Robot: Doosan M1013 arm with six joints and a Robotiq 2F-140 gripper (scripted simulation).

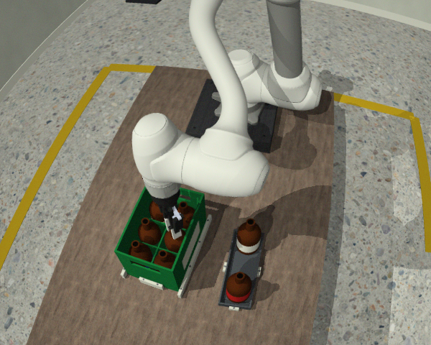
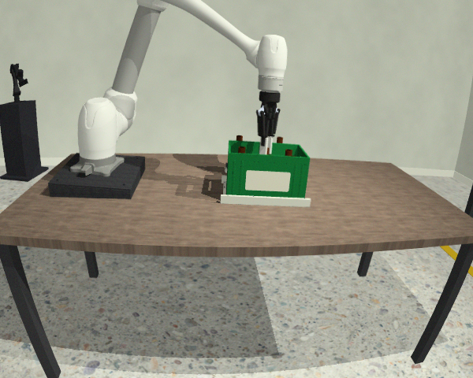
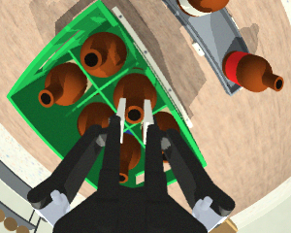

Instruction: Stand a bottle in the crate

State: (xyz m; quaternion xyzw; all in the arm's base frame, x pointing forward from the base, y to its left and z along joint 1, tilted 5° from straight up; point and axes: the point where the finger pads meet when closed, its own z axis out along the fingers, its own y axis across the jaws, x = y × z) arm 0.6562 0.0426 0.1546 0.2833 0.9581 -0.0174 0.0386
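The green crate lies 40 mm to the right of my hand and 90 mm below it. Round my hand: grey tray (20 mm behind, 210 mm to the left, 160 mm below).
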